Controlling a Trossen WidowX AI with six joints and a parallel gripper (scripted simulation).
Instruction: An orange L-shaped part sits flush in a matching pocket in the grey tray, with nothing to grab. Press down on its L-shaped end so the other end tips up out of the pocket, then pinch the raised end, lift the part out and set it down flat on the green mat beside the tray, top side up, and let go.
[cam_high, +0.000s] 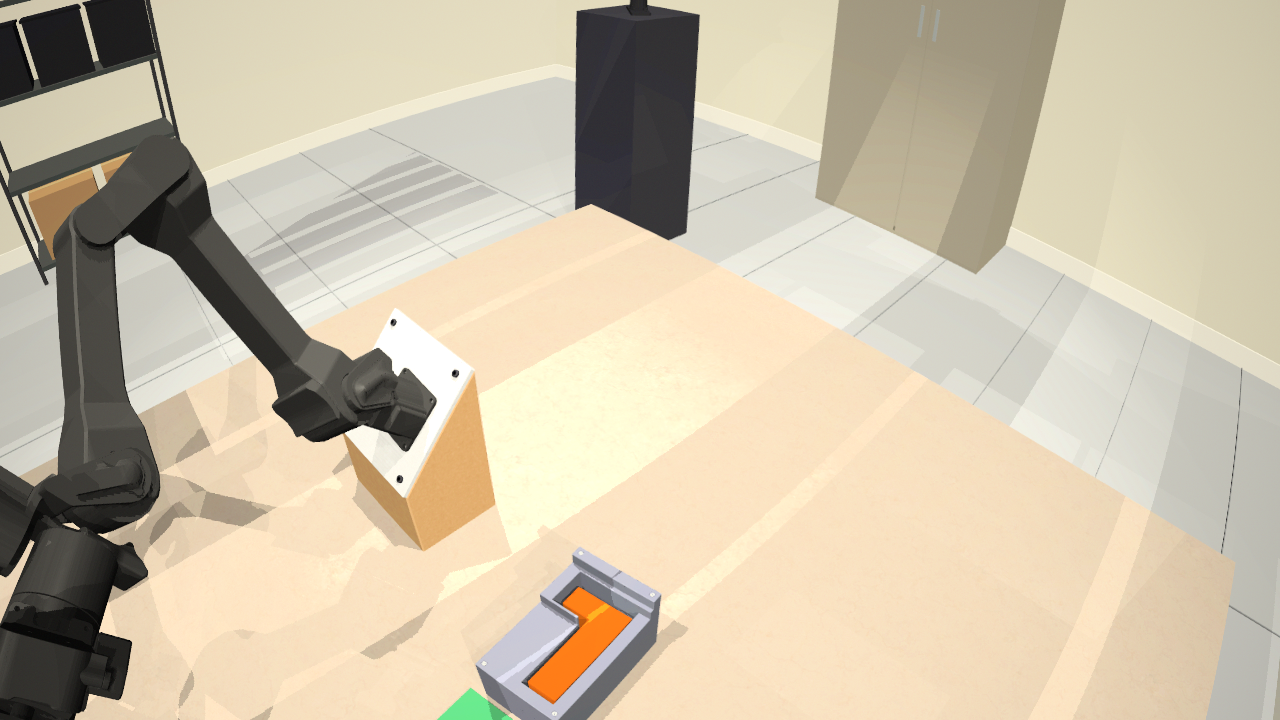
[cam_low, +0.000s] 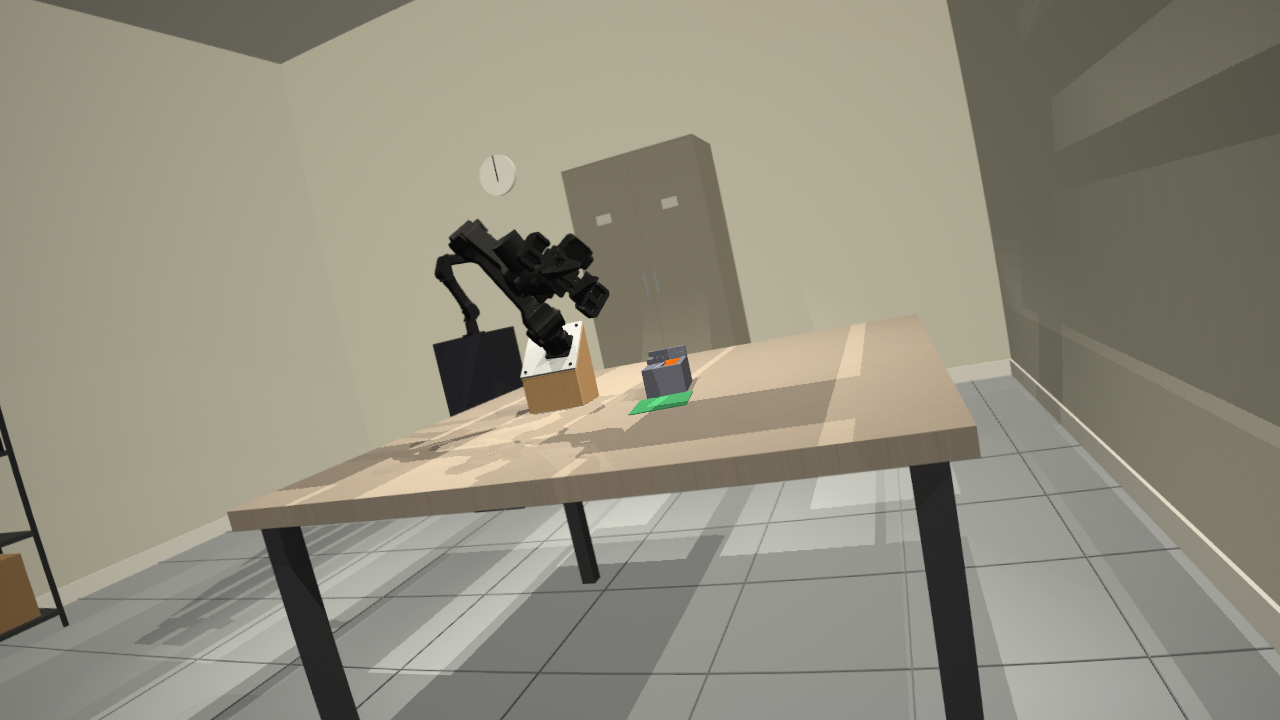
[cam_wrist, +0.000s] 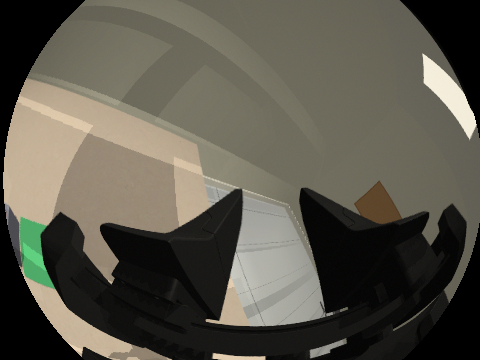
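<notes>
My gripper tip is now 50 mm past the orange L-shaped part, 430 mm to the right of it and 240 mm above it. Also, from my gripper tip: green mat: 20 mm behind, 270 mm to the left, 300 mm below.
</notes>
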